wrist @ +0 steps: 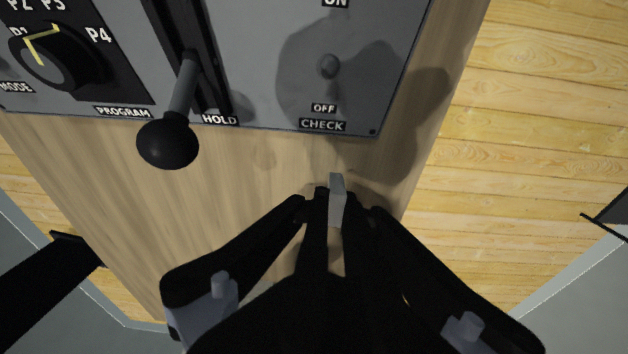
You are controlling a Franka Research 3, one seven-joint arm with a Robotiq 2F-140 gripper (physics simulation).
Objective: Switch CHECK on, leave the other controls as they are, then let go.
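The CHECK switch (329, 66) is a small grey toggle on the panel (255, 55), between the ON label at the top edge of the view and the OFF label (324, 108). It shows nearly end-on, and I cannot tell for certain which way it leans. The CHECK label (322, 124) is below OFF. My gripper (334, 184) is shut with nothing held. In the view its fingertips are below the CHECK label, apart from the toggle. A grey pad shows at the tips.
Left of the toggle, the lever with a black ball knob (167, 143) sticks out near the HOLD label (219, 119). The black PROGRAM dial (65, 60) with a yellow pointer is at the upper left. Shadows fall around the toggle. A black bar (45, 275) shows at the lower left.
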